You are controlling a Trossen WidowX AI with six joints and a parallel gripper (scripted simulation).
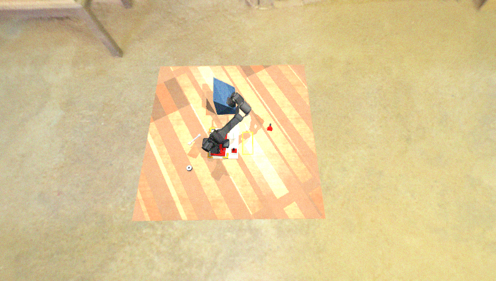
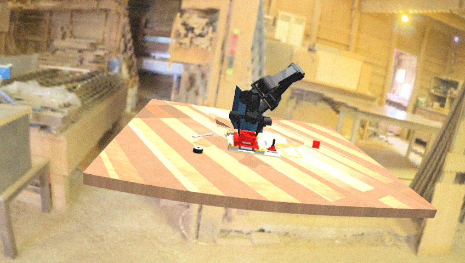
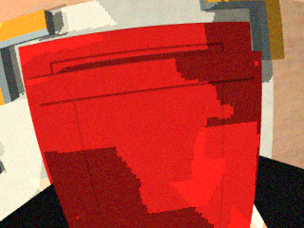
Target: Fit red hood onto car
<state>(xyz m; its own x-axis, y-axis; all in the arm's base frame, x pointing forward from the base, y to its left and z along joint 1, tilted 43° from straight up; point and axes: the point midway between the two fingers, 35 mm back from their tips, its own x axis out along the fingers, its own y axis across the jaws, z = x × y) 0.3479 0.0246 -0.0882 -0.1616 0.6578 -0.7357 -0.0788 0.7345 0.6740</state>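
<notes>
My gripper tip is now 10 mm below the red hood. Also, from my gripper tip: white wrench (60 mm behind, 200 mm to the right, 50 mm below).
</notes>
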